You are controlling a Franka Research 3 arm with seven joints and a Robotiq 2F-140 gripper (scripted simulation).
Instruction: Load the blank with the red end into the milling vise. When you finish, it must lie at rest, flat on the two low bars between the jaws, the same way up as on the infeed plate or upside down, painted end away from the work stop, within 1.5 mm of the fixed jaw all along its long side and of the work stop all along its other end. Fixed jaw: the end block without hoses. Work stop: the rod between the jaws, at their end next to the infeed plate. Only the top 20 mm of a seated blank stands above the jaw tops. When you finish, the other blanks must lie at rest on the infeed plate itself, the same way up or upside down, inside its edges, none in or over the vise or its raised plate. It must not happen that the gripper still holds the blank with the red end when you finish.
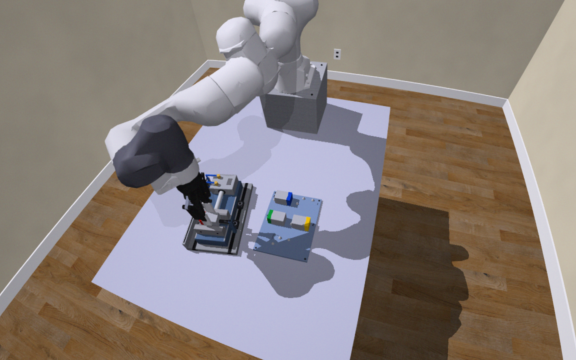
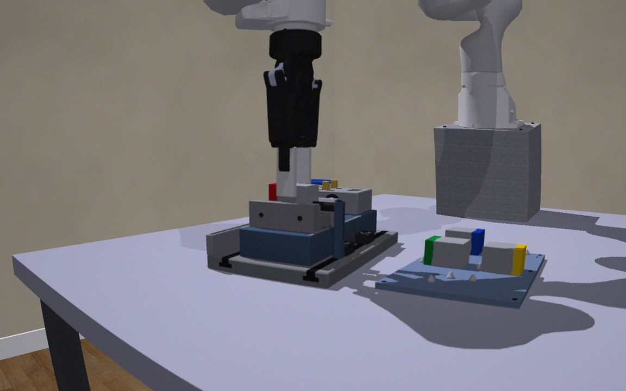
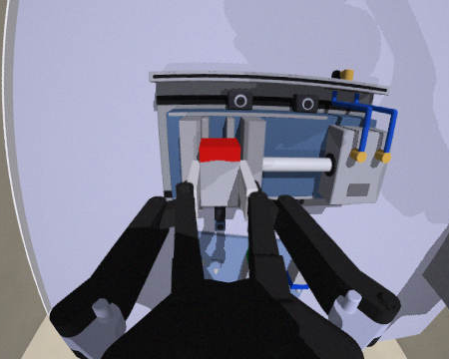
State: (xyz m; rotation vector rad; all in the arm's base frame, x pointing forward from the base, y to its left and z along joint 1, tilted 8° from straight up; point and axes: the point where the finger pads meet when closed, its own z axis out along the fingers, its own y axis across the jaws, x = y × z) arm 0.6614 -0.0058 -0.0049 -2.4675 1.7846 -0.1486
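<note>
The red-ended blank is 40 mm below my hand. The rest, counted from my hand: hosed end block 160 mm behind, 50 mm to the right, 60 mm below; fixed jaw 30 mm ahead, 10 mm to the left, 60 mm below; blue work stop rod 20 mm behind, 60 mm to the left, 80 mm below.
</note>
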